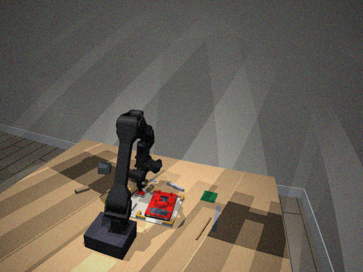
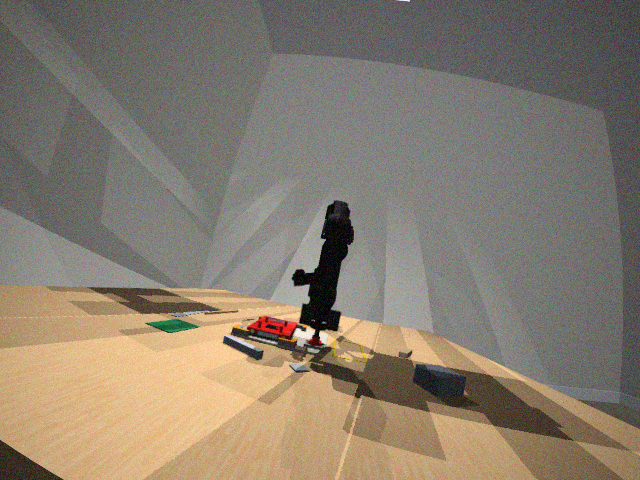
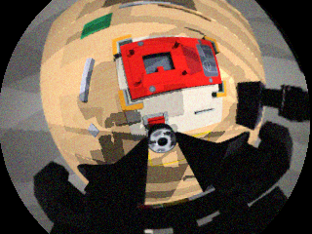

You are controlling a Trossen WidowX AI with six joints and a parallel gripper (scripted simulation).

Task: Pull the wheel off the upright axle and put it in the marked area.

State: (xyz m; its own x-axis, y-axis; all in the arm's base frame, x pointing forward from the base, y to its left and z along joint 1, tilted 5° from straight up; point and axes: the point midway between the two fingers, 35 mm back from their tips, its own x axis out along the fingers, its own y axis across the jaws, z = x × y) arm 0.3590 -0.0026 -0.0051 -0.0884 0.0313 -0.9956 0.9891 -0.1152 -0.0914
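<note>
My gripper tip is now 7 cm past the grey plate, 9 cm to the left of it and 5 cm above it. From my gripper tip the other things lie so: brown block: 7 cm behind, 28 cm to the left, 5 cm below; green plate: 9 cm ahead, 32 cm to the right, 6 cm below; grey block: 17 cm ahead, 24 cm to the left, 4 cm below.
</note>
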